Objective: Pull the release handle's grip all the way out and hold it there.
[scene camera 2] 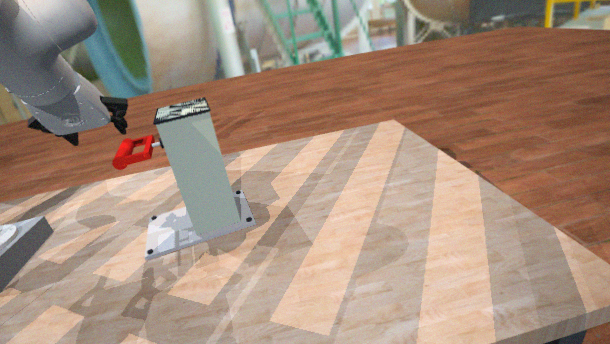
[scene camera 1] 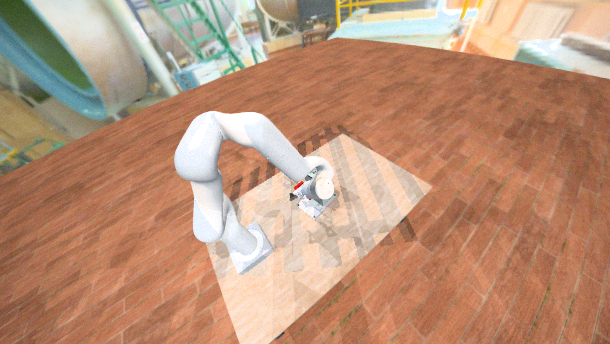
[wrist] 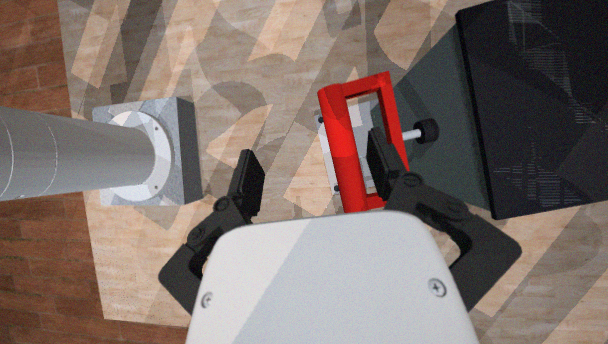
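Note:
The red release handle (scene camera 1: 299, 185) (scene camera 2: 123, 154) (wrist: 345, 145) is a rectangular frame with a round grip bar on its outer side. A short white rod (scene camera 2: 156, 144) (wrist: 411, 134) joins it to a black collar (wrist: 428, 131) on the grey-green post (scene camera 2: 197, 172). My gripper (scene camera 2: 98, 137) (wrist: 310, 152) is open with nothing between its fingers. In scene camera 2 its fingertips are above the handle, towards its outer side. In the wrist view the grip bar shows between the two fingers, and the right finger overlaps the frame's opening. The arm hides part of the handle in scene camera 1.
The post stands on a light base plate (scene camera 1: 315, 211) (scene camera 2: 165, 240) with dark bolts. The post's dark top (wrist: 545, 115) is at the right in the wrist view. The arm's own base (scene camera 1: 246, 260) (wrist: 190, 150) stands on the same wooden table top (scene camera 1: 390, 185) (scene camera 2: 450, 280).

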